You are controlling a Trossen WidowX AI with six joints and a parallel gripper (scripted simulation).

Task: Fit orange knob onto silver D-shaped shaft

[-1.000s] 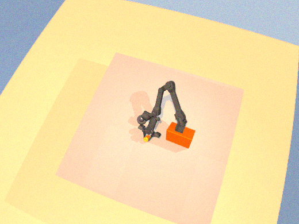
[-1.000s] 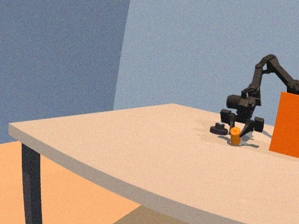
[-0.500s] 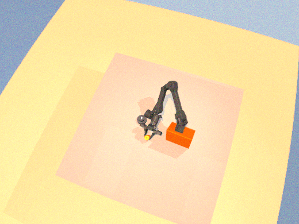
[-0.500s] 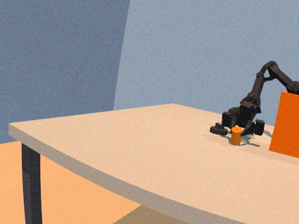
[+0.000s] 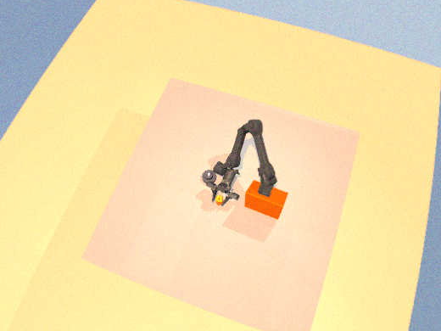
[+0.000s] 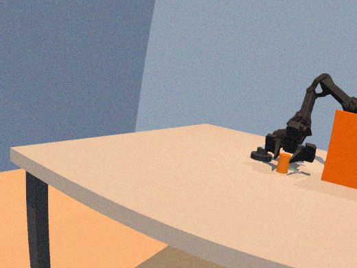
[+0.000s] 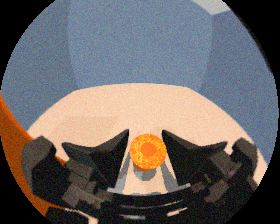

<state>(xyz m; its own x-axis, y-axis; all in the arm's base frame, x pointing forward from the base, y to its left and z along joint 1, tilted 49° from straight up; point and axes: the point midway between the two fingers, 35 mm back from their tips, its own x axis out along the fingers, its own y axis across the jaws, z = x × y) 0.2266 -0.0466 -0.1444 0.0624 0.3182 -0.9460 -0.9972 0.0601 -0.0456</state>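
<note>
My gripper tip is 30 mm to the left of the orange knob. Also, from my gripper tip: dark round pedestal (150 mm to the right, 110 mm ahead, 20 mm below).
</note>
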